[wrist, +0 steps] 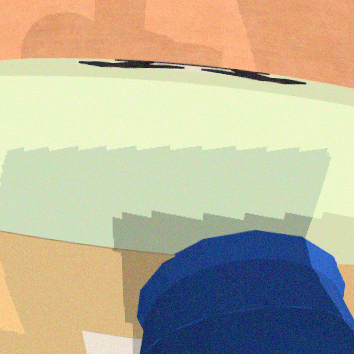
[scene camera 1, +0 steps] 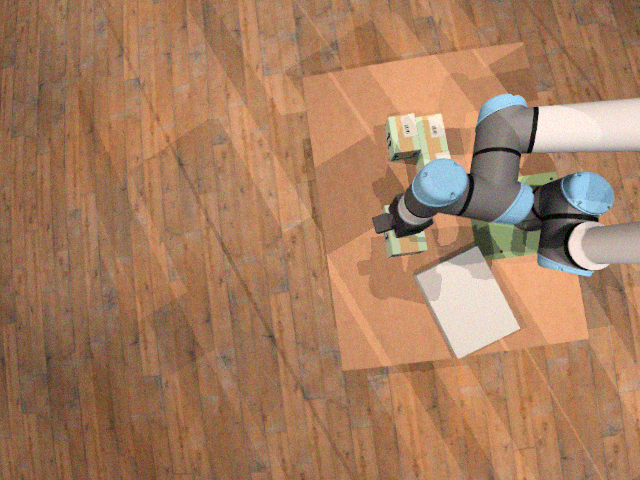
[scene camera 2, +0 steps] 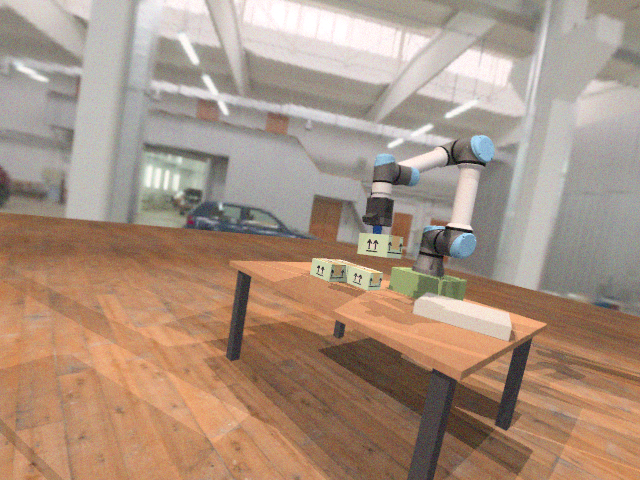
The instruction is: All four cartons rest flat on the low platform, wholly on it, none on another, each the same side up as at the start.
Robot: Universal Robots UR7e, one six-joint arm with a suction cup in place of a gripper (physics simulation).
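Seen in the pictures: hand, tool point: (wrist: pixel 232 263) (scene camera 2: pixel 376 237); arm's base, link origin: (scene camera 2: pixel 427 272).
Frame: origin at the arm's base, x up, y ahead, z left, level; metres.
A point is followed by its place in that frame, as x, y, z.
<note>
My suction gripper (scene camera 2: pixel 377 229) (wrist: pixel 240 305) is shut on a pale green carton (scene camera 1: pixel 405 249) @(0.164, 0.466, 0.069) (scene camera 2: pixel 372 244) @(0.118, 0.500, 0.013) (wrist: pixel 150 110), held level and upright, its arrows pointing up, high above the table. In scene camera 1 the cup is hidden under the wrist. A second carton (scene camera 1: pixel 402 136) @(-0.026, 0.357, -0.327) (scene camera 2: pixel 320 269) @(-0.066, 0.395, -0.340) stands on the table. Beside it stands a third carton (scene camera 1: pixel 433 129) @(-0.025, 0.245, -0.334), largely hidden in scene camera 2. The fourth carton (scene camera 1: pixel 443 155) @(-0.026, 0.230, -0.234) (scene camera 2: pixel 357 277) @(-0.066, 0.302, -0.185) is in line with the third, partly hidden by the arm in scene camera 1. The low platform (scene camera 1: pixel 475 304) @(-0.060, 0.204, 0.297) (scene camera 2: pixel 460 313) @(-0.060, 0.340, 0.320) is a white slab carrying no carton.
The wooden table (scene camera 1: pixel 372 335) @(-0.108, 0.571, 0.367) (scene camera 2: pixel 392 322) @(-0.108, 0.570, 0.200) bears everything. The arm's green base block (scene camera 1: pixel 509 240) @(0.002, 0.085, 0.093) (scene camera 2: pixel 410 281) @(-0.040, 0.142, -0.003) stands close to the platform, between it and the cartons in scene camera 2. The arm reaches over the base and the fourth carton in scene camera 1.
</note>
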